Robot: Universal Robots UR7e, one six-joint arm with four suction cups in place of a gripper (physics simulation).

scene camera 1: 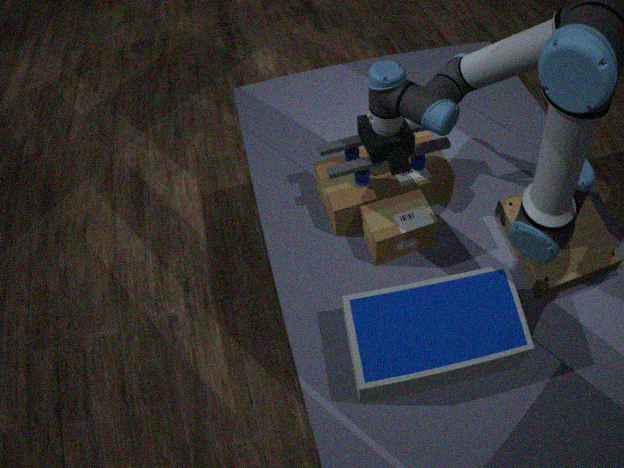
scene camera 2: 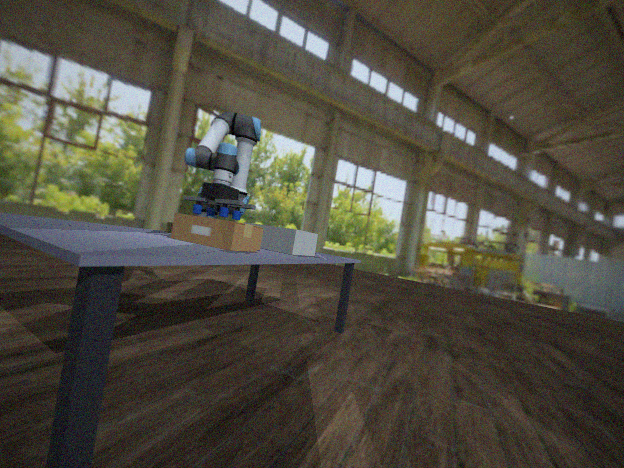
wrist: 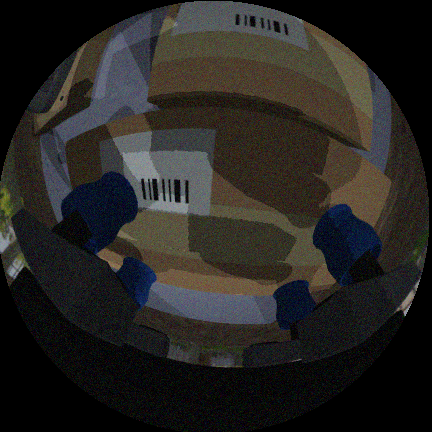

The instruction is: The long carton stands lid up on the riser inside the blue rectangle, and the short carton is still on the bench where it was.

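Places are measured from the arm's base along level axes (x ahead, y left, z up), in millimetres.
Pixels of known places: hand, its tool point: [scene camera 1: 384, 161] [scene camera 2: 216, 216] [wrist: 221, 260].
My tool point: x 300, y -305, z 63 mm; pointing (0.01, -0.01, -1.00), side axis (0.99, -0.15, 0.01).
Ahead of a thing's pixels: the offset from my tool point to its top centre. "spot": to the spot under its first point. Level surfaces: height alone.
The long carton {dx +4, dy +9, dz -12 mm} [scene camera 1: 343, 197] [scene camera 2: 211, 232] [wrist: 241, 241] lies on the bench with its barcode label {spot: dx -32, dy +44, dz -12 mm} [wrist: 165, 189] facing up. The short carton {dx +43, dy +138, dz -12 mm} [scene camera 1: 397, 224] [wrist: 241, 52] stands right against its front side, label up. My suction gripper [scene camera 1: 385, 161] [scene camera 2: 219, 210] [wrist: 219, 257] hangs close over the long carton's top, holding nothing. Its four blue cups are spread over the lid. I cannot tell whether they touch it. The grey riser with the blue rectangle {dx +102, dy +414, dz +5 mm} [scene camera 1: 438, 322] [scene camera 2: 287, 240] stands empty in front of the cartons.
The grey bench {dz -115 mm} [scene camera 1: 281, 125] [scene camera 2: 100, 246] bears everything. The arm's base stands on a wooden plate [scene camera 1: 599, 252] at the right, beside the riser. The bench's left edge runs close to the cartons. Wooden floor lies beyond it.
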